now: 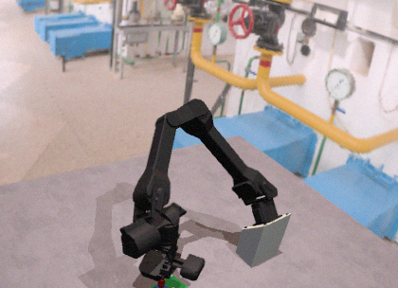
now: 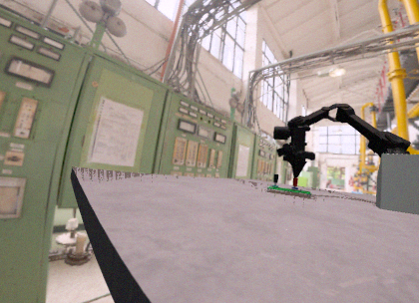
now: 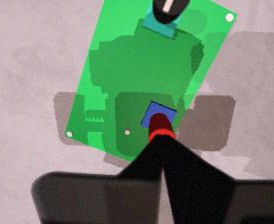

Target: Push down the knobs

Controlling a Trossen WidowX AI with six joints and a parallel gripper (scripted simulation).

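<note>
Right now the red knob is 2 cm below my gripper tip. The rest, counted from my gripper tip: black knob 7 cm ahead, 4 cm to the left, 1 cm below.
</note>
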